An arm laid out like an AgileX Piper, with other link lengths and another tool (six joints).
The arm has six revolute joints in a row. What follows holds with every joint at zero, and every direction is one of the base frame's.
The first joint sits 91 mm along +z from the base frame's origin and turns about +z.
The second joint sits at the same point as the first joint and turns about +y.
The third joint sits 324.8 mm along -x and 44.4 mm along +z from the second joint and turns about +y.
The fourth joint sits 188.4 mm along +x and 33.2 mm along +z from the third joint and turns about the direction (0.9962, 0, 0.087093).
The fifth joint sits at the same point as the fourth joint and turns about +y.
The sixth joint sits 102.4 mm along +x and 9 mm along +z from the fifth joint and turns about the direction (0.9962, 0, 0.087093).
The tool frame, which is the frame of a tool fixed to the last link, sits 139.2 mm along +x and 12 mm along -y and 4.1 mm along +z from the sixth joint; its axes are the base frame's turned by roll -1.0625, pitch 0.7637 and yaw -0.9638 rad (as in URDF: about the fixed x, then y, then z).
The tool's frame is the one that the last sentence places.
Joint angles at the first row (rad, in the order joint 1, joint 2, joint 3, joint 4, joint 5, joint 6):
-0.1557 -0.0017 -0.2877 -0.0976 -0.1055 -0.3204
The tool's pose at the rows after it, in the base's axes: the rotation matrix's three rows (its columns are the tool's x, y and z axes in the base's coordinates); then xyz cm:
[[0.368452, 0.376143, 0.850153], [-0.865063, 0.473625, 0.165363], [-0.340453, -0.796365, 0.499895]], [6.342, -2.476, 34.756]
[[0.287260, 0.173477, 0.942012], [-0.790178, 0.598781, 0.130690], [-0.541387, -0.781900, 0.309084]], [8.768, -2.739, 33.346]
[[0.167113, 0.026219, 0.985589], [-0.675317, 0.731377, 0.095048], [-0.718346, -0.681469, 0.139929]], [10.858, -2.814, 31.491]
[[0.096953, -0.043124, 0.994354], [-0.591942, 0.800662, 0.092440], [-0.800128, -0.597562, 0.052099]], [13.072, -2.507, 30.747]
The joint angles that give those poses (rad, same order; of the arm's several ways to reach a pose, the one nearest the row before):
-0.1557 0.0771 -0.4919 -0.0190 0.1454 -0.3120
-0.1557 0.2200 -0.6535 -0.0001 0.4206 -0.2181
-0.1557 0.3606 -0.7607 0.0115 0.6081 -0.0809
-0.1557 0.4764 -0.8041 0.0504 0.6491 -0.0229

